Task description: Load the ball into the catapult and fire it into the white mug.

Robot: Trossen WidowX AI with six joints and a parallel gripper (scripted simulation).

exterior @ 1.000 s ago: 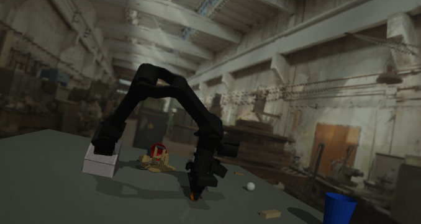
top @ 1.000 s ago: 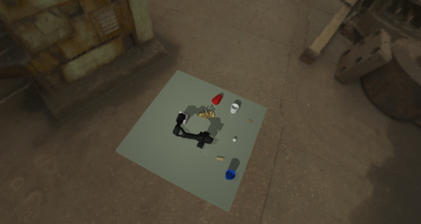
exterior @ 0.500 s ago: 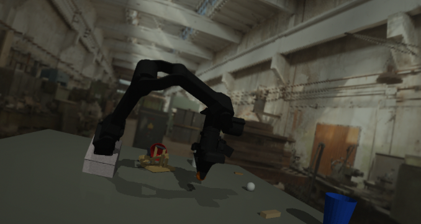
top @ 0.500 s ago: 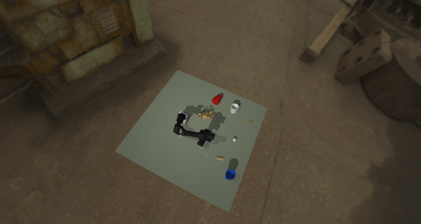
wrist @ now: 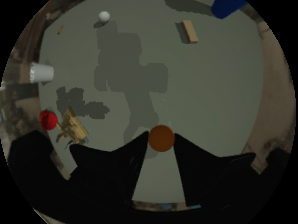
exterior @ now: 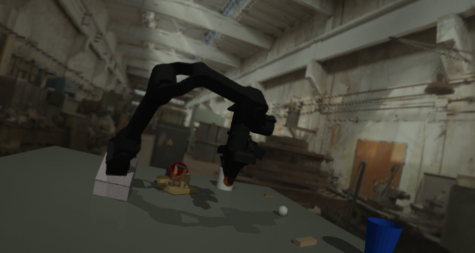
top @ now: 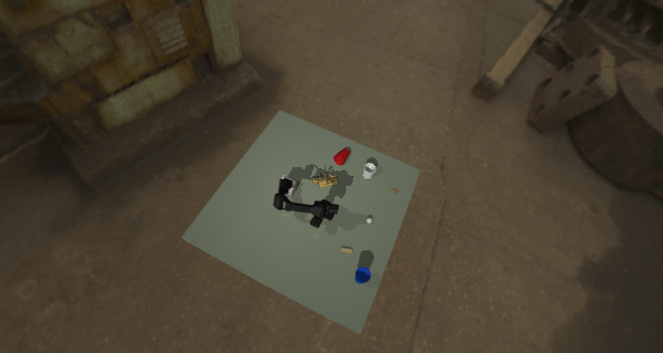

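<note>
Now: gripper tip 330 mm to the right of the catapult, 120 mm past it and 80 mm above it. The rest, counted from my gripper tip: orange ball (10 mm above); white ball (310 mm ahead, 180 mm to the left, 110 mm below); blue cup (390 mm ahead, 220 mm to the right, 100 mm below).
</note>
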